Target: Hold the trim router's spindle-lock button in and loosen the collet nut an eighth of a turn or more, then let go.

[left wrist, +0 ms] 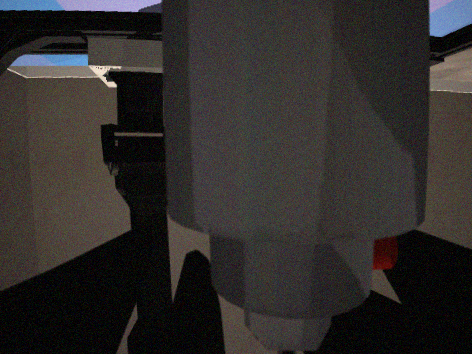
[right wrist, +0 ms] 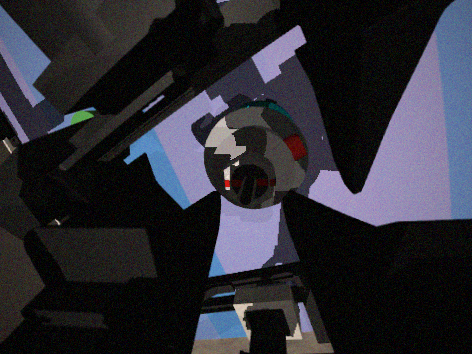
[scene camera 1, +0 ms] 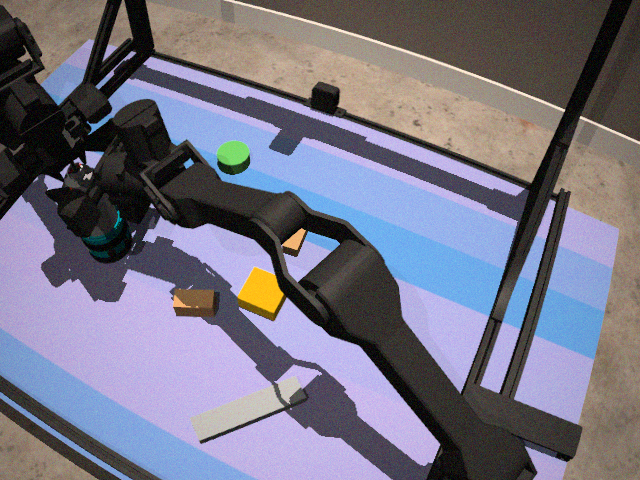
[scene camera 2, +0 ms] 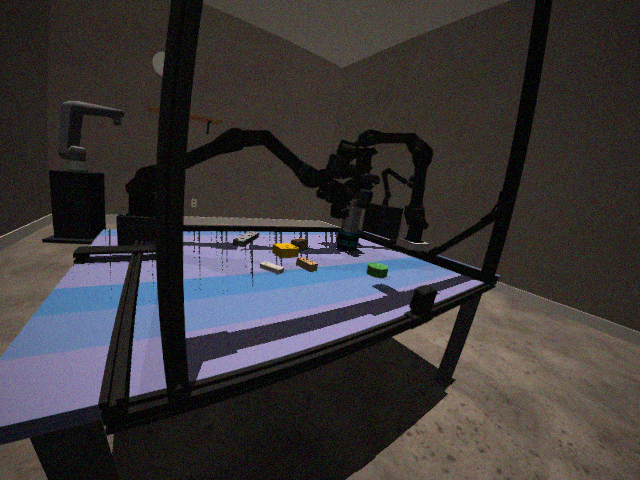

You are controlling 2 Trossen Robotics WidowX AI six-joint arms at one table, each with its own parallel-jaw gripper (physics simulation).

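Places are measured from the left arm's base along level axes (x right, y ahead, z up), in centimetres.
Pixels of known places: left gripper, between the fingertips: [right wrist: 273, 223] [scene camera 1: 62, 169]; right gripper, between the fingertips: [left wrist: 252, 235] [right wrist: 251, 197] [scene camera 1: 74, 171] [scene camera 2: 358, 204]; left arm's base, origin of its link: [scene camera 2: 142, 214]; right arm's base, origin of its link: [left wrist: 140, 79] [right wrist: 268, 322] [scene camera 1: 15, 134] [scene camera 2: 413, 240].
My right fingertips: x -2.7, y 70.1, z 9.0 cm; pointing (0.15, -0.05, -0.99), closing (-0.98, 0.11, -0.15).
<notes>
For each thing: its top centre in the pictures, then the offset to it from my right fingertips.
- trim router, centre of its top: [right wrist: 240, 197] [scene camera 1: 72, 160] [scene camera 2: 355, 193] dx -0.1, dy -1.9, dz +4.0 cm
- red spindle-lock button, centre of its top: [left wrist: 370, 268] [right wrist: 295, 150] dx -2.5, dy -2.7, dz +0.6 cm
- collet nut, centre of its top: [right wrist: 242, 199] [scene camera 1: 71, 160] dx -0.2, dy -1.8, dz +4.0 cm
- green disc, centre of its top: [scene camera 1: 233, 152] [right wrist: 86, 130] [scene camera 2: 378, 265] dx +26.2, dy -5.6, dz -14.9 cm
- orange wedge, centre of its top: [scene camera 1: 296, 232] [scene camera 2: 307, 260] dx +21.0, dy -25.0, dz -15.4 cm
- yellow block, centre of its top: [scene camera 1: 263, 289] [scene camera 2: 286, 245] dx +9.8, dy -28.3, dz -14.6 cm
- brown block, centre of its top: [scene camera 1: 193, 298] [scene camera 2: 299, 239] dx +1.7, dy -21.6, dz -14.4 cm
- grey slab, centre of its top: [scene camera 1: 247, 408] [scene camera 2: 247, 235] dx -5.2, dy -38.8, dz -15.6 cm
The trim router [scene camera 1: 106, 233] [scene camera 2: 352, 216] stands upright on its teal base at the table's far left edge. Its grey body [left wrist: 256, 140] fills the left wrist view. My left gripper [left wrist: 261, 232] [scene camera 2: 339, 190] is open and straddles the body, with one finger right beside the red spindle-lock button [left wrist: 385, 253] [right wrist: 295, 147]. My right gripper [right wrist: 251, 197] [scene camera 2: 362, 183] comes down from above and is shut on the collet nut [right wrist: 250, 182] at the router's top. In scene camera 1 both grippers and the router's top merge into one dark mass.
A green disc [scene camera 1: 233, 156] [scene camera 2: 377, 270], orange wedge [scene camera 1: 295, 241], yellow block [scene camera 1: 262, 292] [scene camera 2: 286, 250], brown block [scene camera 1: 194, 302] and grey slab [scene camera 1: 247, 410] lie on the table. The left arm [scene camera 1: 366, 295] spans over them. A black box [scene camera 1: 325, 97] sits on the far rail.
</notes>
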